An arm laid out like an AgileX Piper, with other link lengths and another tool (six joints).
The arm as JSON. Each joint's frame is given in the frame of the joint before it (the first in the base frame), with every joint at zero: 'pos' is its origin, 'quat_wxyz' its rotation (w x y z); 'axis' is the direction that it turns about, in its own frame. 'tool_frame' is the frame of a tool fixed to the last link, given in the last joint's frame.
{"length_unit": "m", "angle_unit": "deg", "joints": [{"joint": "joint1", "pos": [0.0, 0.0, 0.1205], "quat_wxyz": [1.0, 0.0, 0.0, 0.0], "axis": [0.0, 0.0, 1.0]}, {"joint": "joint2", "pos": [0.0, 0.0, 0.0], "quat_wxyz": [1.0, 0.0, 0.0, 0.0], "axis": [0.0, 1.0, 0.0]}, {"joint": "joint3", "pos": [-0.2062, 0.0, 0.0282], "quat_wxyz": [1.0, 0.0, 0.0, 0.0], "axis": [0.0, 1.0, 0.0]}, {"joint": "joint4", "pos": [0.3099, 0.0, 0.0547], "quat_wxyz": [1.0, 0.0, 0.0, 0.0], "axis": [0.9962, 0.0, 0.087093]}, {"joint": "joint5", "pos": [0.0, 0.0, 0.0], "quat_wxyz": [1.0, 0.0, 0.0, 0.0], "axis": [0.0, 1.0, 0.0]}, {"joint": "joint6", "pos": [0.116, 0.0, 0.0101], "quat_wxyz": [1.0, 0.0, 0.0, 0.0], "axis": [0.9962, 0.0, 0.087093]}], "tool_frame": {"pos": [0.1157, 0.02, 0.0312], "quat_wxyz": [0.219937, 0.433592, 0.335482, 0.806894]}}
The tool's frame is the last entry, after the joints.
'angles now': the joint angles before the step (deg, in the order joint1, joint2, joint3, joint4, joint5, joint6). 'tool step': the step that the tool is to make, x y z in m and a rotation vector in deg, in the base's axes. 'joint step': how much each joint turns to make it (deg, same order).
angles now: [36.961, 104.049, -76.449, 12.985, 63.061, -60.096]
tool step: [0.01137, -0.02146, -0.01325, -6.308, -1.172, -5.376]
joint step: [0.001, 0.952, -0.002, -6.899, 0.690, 8.292]
